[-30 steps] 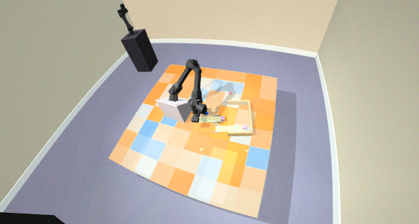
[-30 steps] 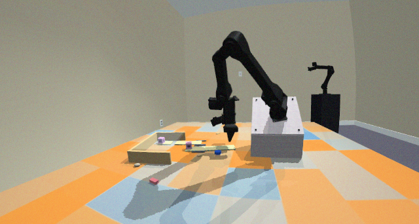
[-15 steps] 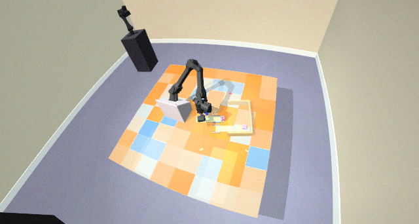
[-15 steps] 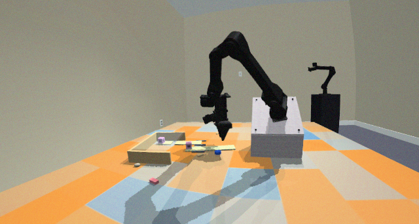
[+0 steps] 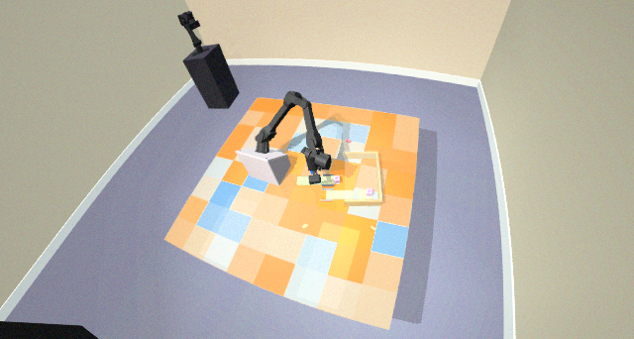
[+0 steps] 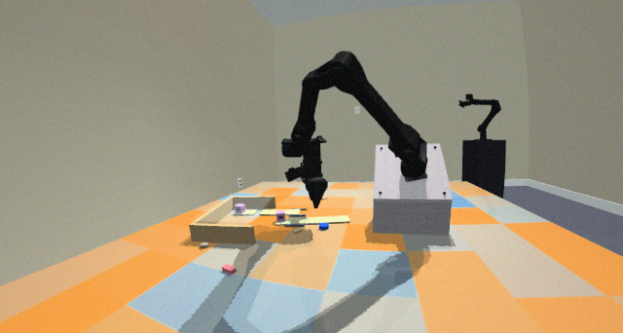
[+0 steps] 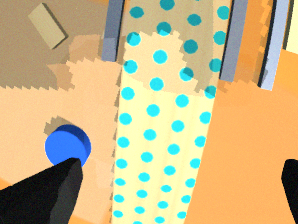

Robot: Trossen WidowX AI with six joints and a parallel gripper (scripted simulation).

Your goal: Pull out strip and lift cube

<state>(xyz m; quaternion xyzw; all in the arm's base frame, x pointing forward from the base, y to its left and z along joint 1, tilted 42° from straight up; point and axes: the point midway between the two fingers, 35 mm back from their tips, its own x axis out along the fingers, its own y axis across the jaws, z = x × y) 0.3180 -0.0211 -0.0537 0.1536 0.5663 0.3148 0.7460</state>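
Now: gripper tip 60 mm to the right of the blue disc, 50 mm above it and 40 mm past it. Round my gripper tip: pink block: 330 mm to the left, 130 mm ahead, 50 mm below.
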